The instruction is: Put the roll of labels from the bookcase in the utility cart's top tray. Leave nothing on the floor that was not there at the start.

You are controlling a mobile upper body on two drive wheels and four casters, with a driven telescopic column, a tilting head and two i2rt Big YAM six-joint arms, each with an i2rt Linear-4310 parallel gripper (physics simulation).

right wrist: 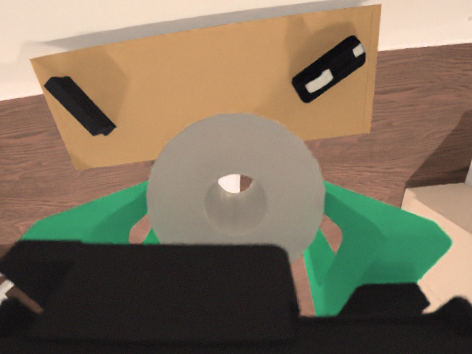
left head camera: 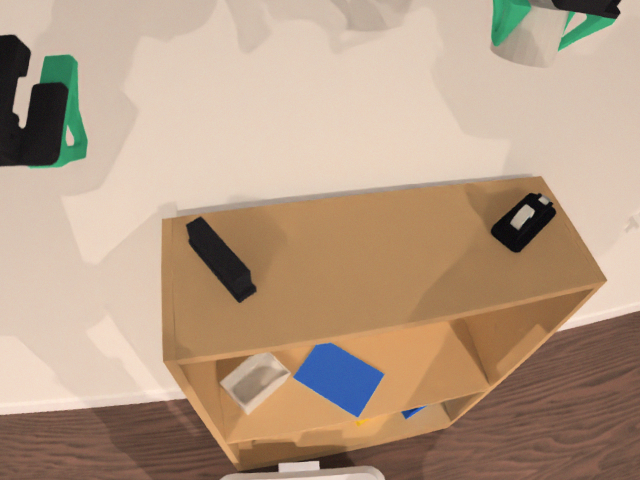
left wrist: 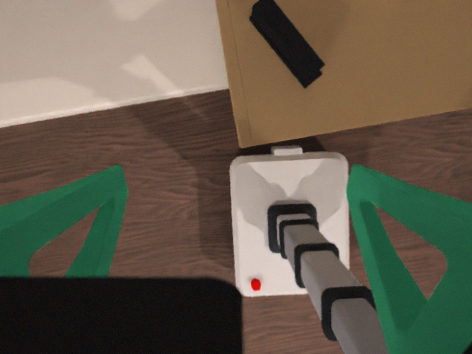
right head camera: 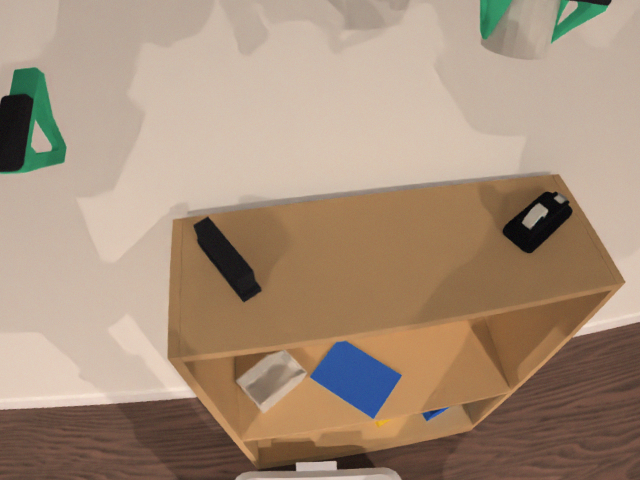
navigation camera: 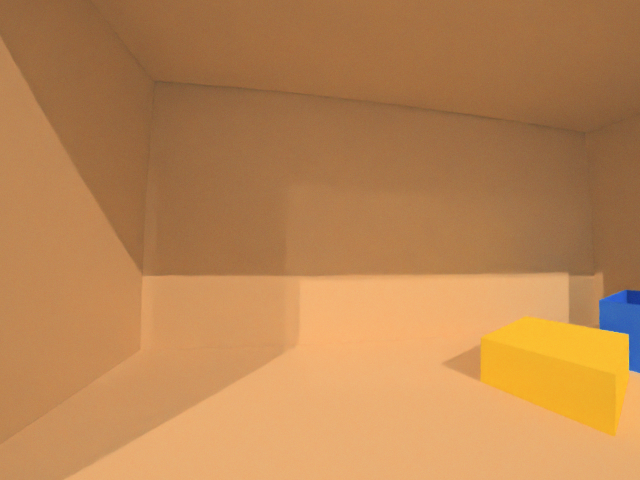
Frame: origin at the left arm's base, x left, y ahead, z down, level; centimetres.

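Where they show: left gripper, fingertip midpoint: (left head camera: 26, 151) (left wrist: 236, 178) (right head camera: 12, 157); right gripper, fingertip midpoint: (right wrist: 235, 177) (left head camera: 524, 45) (right head camera: 515, 37).
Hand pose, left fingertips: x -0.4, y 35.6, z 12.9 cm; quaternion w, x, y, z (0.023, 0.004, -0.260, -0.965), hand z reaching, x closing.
After its pixels a point has its place.
The roll of labels (left head camera: 532, 38) {x -44.1, y 48.7, z 10.5 cm} (right head camera: 523, 31) {x -44.4, y 48.6, z 10.6 cm} (right wrist: 237, 150) {x -45.4, y 54.6, z 8.4 cm}, a pale grey cylinder with a hole through it, is held between the green fingers of my right gripper (right wrist: 235, 177) {x -45.4, y 51.6, z 12.8 cm}. It is at the top right in both head views, high above the bookcase (left head camera: 361, 258) {x -33.1, y 54.1, z 54.8 cm} (right head camera: 382, 258) {x -35.6, y 54.0, z 54.8 cm} (left wrist: 390, 75) {x -27.5, y 47.8, z 54.8 cm} (right wrist: 200, 90) {x -37.3, y 56.6, z 54.8 cm}. My left gripper (left wrist: 236, 178) {x -0.4, y 35.6, z 12.9 cm} is open and empty, its fingers wide apart; one of its fingers shows at the left edge of both head views. The utility cart's top tray cannot be made out in these views.
On the bookcase top are a black stapler-like block (left head camera: 221, 259) {x -10.2, y 51.0, z 49.4 cm} (right head camera: 227, 259) {x -10.5, y 50.9, z 49.4 cm} and a black tape dispenser (left head camera: 523, 222) {x -62.6, y 56.5, z 49.1 cm} (right head camera: 537, 222) {x -63.6, y 57.0, z 49.9 cm}. Lower shelves hold a white tray (left head camera: 242, 395) {x -7.7, y 49.3, z 111.2 cm}, a blue flat item (left head camera: 338, 378) {x -34.2, y 53.0, z 111.6 cm} and a yellow block (navigation camera: 547, 361) {x -42.4, y 51.5, z 146.8 cm}. My white base (left wrist: 255, 220) {x -6.6, y 4.0, z 134.9 cm} stands close to the bookcase front.
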